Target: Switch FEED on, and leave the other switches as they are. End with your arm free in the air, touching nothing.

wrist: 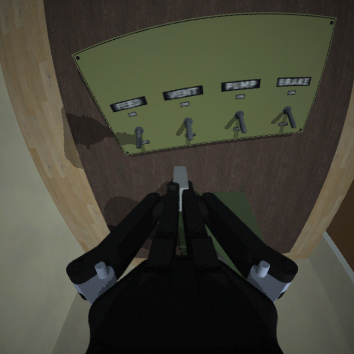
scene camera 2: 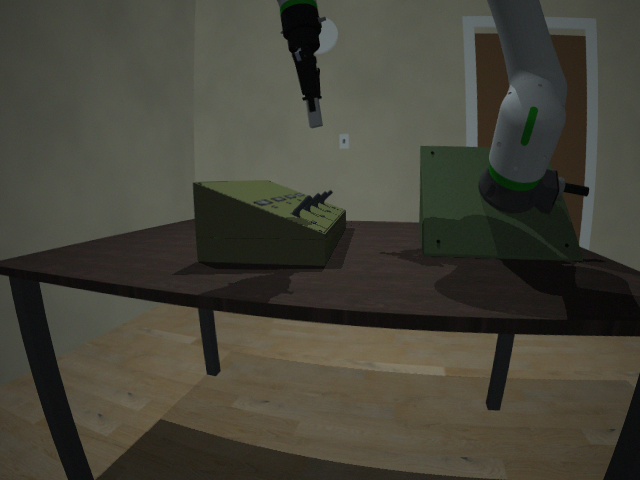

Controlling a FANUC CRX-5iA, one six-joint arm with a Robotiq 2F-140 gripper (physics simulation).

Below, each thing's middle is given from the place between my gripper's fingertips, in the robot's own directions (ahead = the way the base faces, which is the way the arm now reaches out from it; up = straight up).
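Olive console (scene camera 2: 254,222): 200 mm below my hand, 50 mm to the right of it, 110 mm ahead of it.
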